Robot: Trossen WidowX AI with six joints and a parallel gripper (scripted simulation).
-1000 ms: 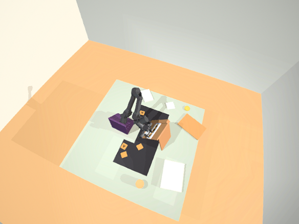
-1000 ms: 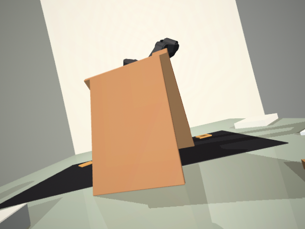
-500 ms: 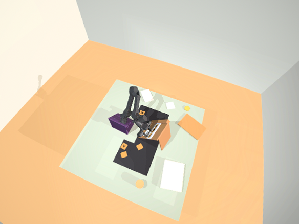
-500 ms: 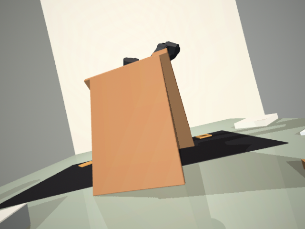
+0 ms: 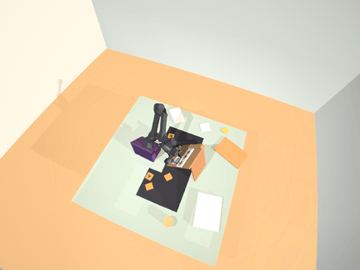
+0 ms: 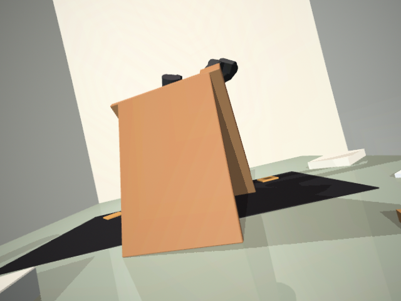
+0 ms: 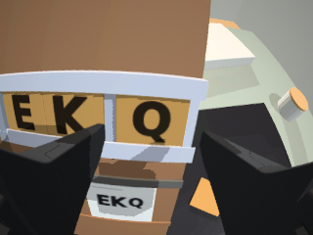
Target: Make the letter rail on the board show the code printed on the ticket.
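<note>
The orange tile marked q lies 2 cm below my gripper tip, 2 cm ahead of it and 1 cm to the right of it. The rest, counted from my gripper tip: white ticket: 11 cm below, 4 cm to the left, 3 cm behind; then black mat: 20 cm below, 9 cm behind, 3 cm to the left; then white block: 35 cm ahead, 30 cm to the right, 18 cm below.
</note>
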